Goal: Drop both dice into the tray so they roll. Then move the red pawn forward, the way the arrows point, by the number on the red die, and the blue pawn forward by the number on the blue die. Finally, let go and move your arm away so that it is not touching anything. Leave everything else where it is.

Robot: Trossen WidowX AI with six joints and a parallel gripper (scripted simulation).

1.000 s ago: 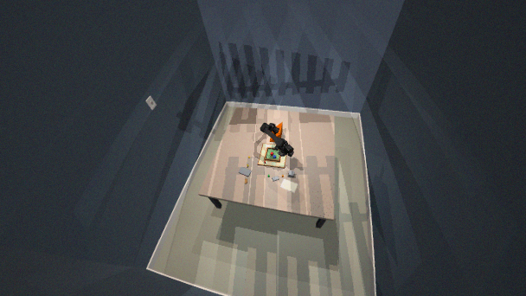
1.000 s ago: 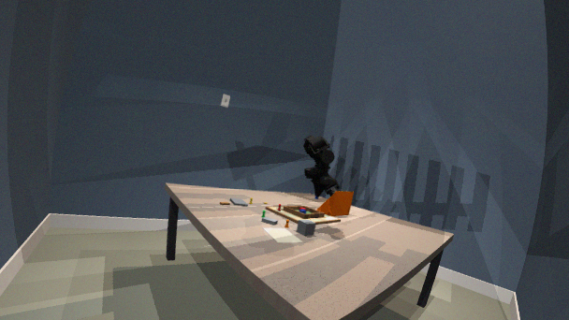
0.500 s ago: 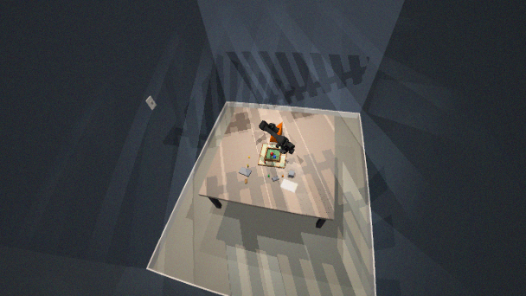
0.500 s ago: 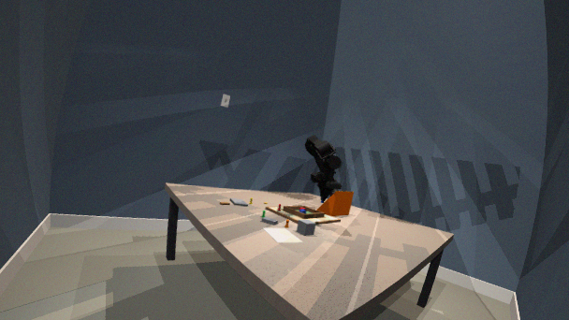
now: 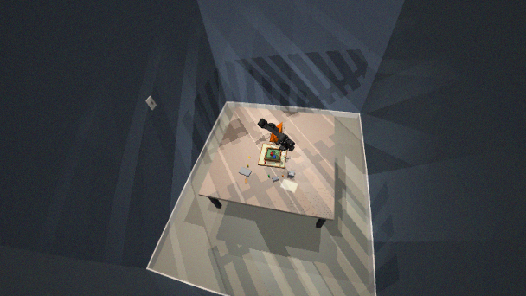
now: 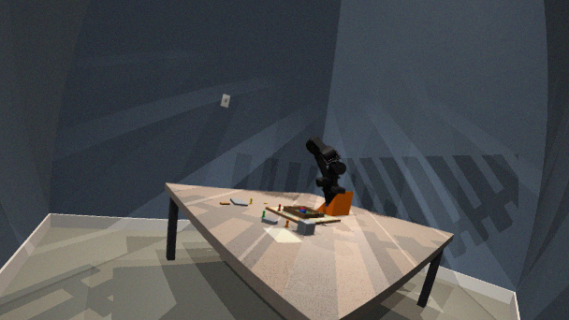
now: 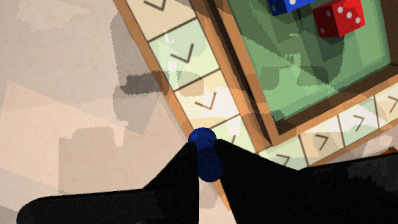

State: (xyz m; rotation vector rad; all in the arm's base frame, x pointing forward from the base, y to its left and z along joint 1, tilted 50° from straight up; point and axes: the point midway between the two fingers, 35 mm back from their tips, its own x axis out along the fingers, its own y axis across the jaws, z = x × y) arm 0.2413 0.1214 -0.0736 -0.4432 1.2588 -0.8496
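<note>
Right now my gripper tip is 3 cm short of the green tray, 12 cm to the left of it and 9 cm above it. From my gripper tip the other things lie so: grey block 23 cm ahead, 11 cm to the left, 7 cm below; blue pawn 1 cm above; red pawn 14 cm ahead, 19 cm to the right, 7 cm below.
</note>
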